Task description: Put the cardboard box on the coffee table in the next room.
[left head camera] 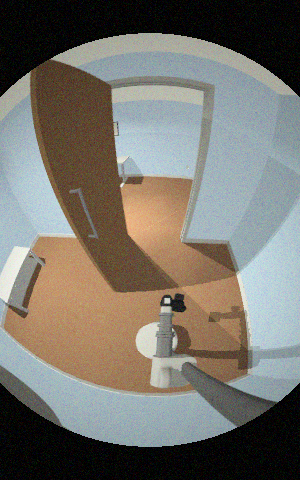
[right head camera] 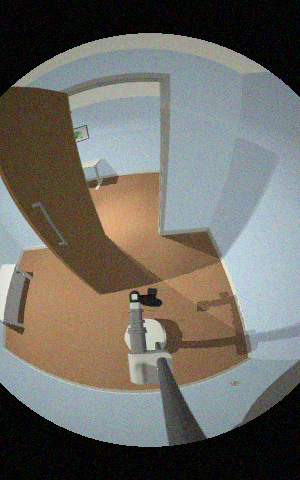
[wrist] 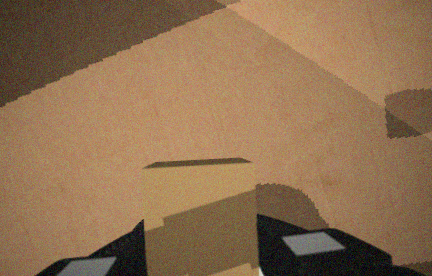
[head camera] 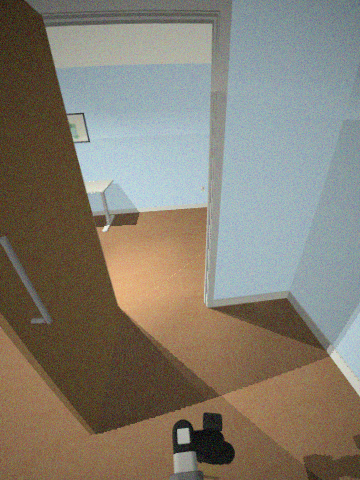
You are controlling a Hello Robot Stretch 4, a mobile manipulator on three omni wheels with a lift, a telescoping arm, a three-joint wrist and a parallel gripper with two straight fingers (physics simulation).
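Pixels of known places: gripper, fingertip midpoint: (wrist: 201, 237); robot's base at its link origin: (left head camera: 155, 339) (right head camera: 146, 335).
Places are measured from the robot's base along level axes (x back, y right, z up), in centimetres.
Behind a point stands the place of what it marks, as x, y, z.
The cardboard box (wrist: 200, 200) @(-30.0, 9.3, 54.3) is tan and stands upright between the two black fingers in the wrist view, its lower part cut off by the frame. My gripper (wrist: 201, 237) @(-27.3, 8.7, 52.1) (head camera: 204, 442) (left head camera: 173, 302) (right head camera: 145, 298) is shut on it, held above the floor. In the head views the box is mostly hidden under the gripper. A white table (left head camera: 14, 277) @(-21.6, -192.6, 42.2) (right head camera: 9, 295) @(-26.5, -231.0, 13.0) stands at the left edge of both side head views, partly cut off; I cannot tell whether it is the coffee table. Another white table (head camera: 100, 186) @(-349.5, -108.2, 69.2) (left head camera: 123, 161) @(-330.7, -97.2, 67.6) (right head camera: 93, 163) @(-333.4, -103.7, 69.2) shows through the doorway.
A brown door (head camera: 55, 200) @(-102.1, -51.4, 125.0) (left head camera: 75, 150) @(-74.4, -51.7, 145.6) (right head camera: 40, 165) @(-80.9, -51.7, 143.3) with a long grey handle (head camera: 25, 280) @(-59.5, -45.5, 113.2) stands open ahead on the left. The grey door frame (head camera: 219, 150) @(-140.9, 35.4, 138.4) (left head camera: 200, 150) @(-143.0, 31.9, 133.8) (right head camera: 164, 150) @(-140.8, 34.2, 124.6) is right of the opening. Blue walls close in on the right. A framed picture (head camera: 79, 128) @(-400.1, -137.8, 157.2) hangs beyond.
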